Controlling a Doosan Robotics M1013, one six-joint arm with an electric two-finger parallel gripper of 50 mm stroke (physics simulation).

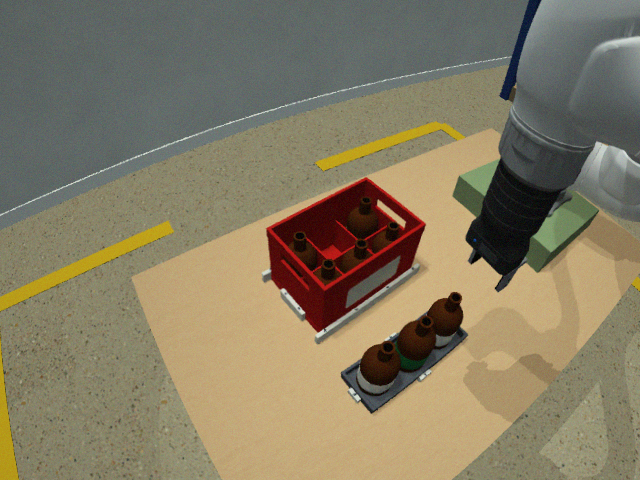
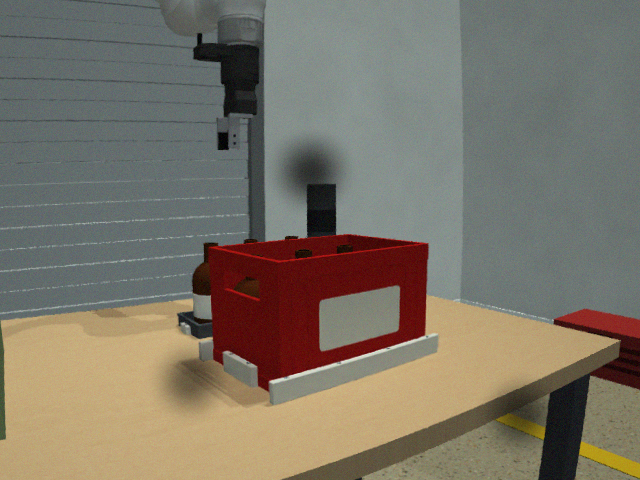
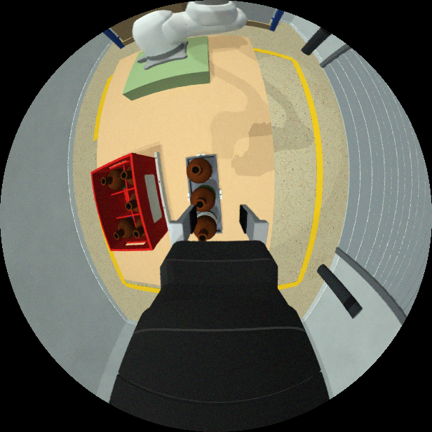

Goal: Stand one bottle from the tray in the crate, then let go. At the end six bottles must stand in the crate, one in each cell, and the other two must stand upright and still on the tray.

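Places are measured from the arm's base along level axes (x ahead, y left, z up), in centimetres.
Pixels of known places: gripper, between the fingertips: [image 1: 487,273] [image 2: 228,149].
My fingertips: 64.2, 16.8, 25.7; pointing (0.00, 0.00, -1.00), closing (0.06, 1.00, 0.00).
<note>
Behind a point stands the place of what it marks, as x, y, z.
The red crate [image 1: 330,304] @(76.5, -2.6, 3.5) [image 2: 361,273] @(65.7, -21.9, 6.9) [image 3: 142,167] holds upright bottles in five-of-six fashion: its far-side middle cell [image 1: 330,252] @(63.6, -19.8, -6.8) shows no bottle, the other cells each hold one. The dark tray [image 1: 373,404] @(78.9, 16.3, -7.1) [image 3: 213,182] bears three upright brown bottles in a row: a white-labelled one [image 1: 379,364] @(77.2, 12.9, 4.6) [image 3: 206,227], a green-labelled middle one [image 1: 416,343] @(68.8, 13.6, 4.2) [image 3: 205,196] and a white-labelled one [image 1: 445,316] @(60.2, 12.8, 4.4) [image 2: 201,284] @(55.2, 9.9, 1.4) [image 3: 199,170] at the robot-base end. My gripper [image 1: 485,273] @(64.2, 16.8, 25.7) [image 2: 227,142] @(64.2, 16.8, 25.7) [image 3: 217,213] is open and empty, high above the table, pointing down.
White rails [image 1: 361,307] [image 2: 356,367] lie along the crate's foot. The green block [image 1: 568,227] @(5.8, 14.9, 0.5) [image 3: 170,82] under the arm's base stands on the table [image 1: 232,335] @(94.3, -12.8, -7.6). Small white clips [image 1: 424,375] @(66.8, 17.9, -6.1) sit at the tray's edges.
</note>
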